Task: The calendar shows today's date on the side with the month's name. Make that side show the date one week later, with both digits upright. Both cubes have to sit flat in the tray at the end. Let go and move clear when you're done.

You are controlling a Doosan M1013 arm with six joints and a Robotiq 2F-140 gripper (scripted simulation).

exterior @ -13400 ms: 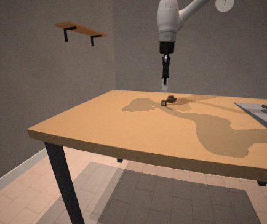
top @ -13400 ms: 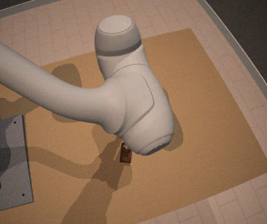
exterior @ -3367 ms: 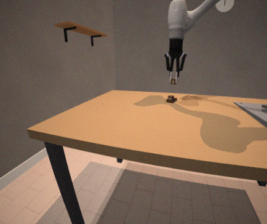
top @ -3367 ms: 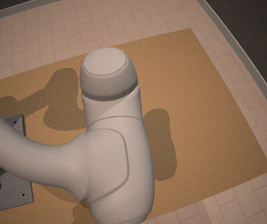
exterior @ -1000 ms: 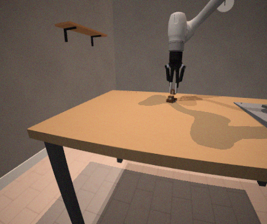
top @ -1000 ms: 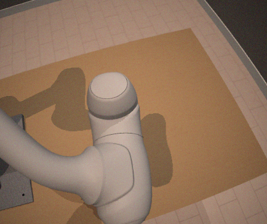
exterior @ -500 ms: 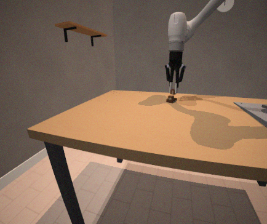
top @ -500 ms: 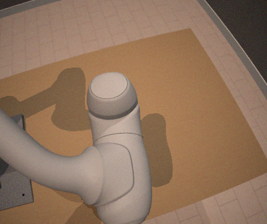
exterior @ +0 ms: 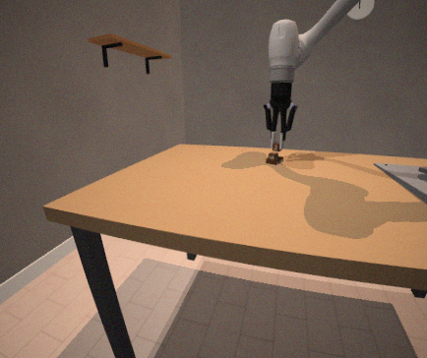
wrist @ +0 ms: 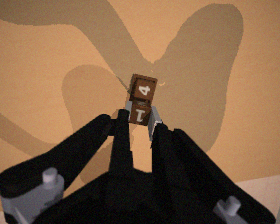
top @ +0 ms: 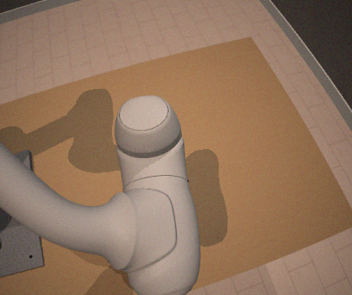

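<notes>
The tray is 8 cm below my hand and 2 cm to the left of it. Also, from my hand: cube 3 cm below.
</notes>
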